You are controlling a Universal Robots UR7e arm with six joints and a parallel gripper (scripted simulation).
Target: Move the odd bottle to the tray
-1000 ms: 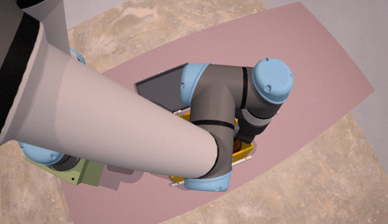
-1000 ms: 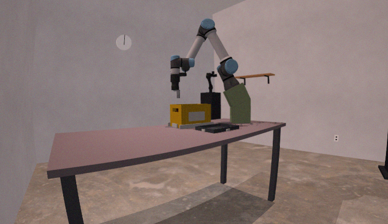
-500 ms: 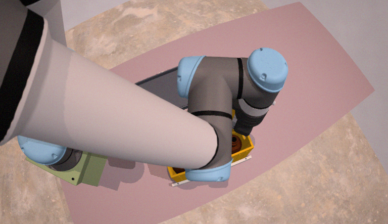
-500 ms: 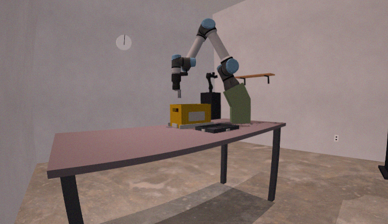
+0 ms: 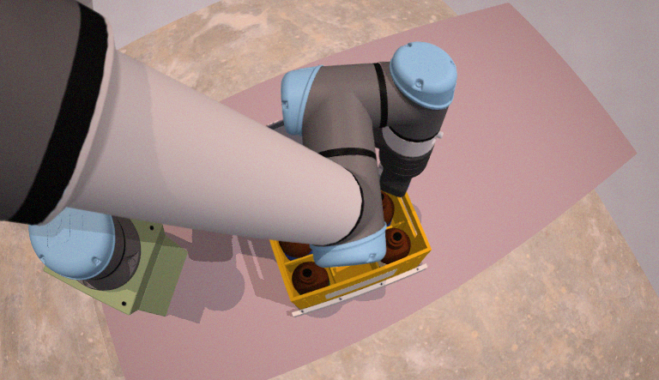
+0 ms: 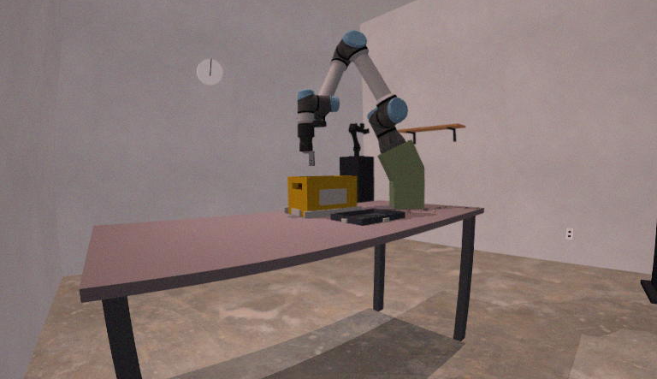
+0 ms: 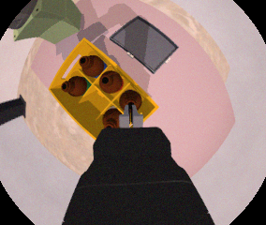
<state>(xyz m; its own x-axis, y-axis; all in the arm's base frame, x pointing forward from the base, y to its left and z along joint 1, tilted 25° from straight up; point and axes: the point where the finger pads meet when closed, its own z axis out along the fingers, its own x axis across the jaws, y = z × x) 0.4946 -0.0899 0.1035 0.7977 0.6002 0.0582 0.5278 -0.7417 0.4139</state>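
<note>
Now: hand 10 mm past the glass bottle, 80 mm to the left of it and 150 mm above it. Round my hand: dark tray: 80 mm behind, 250 mm to the left, 230 mm below; crate: 90 mm behind, 30 mm to the right, 160 mm below.
</note>
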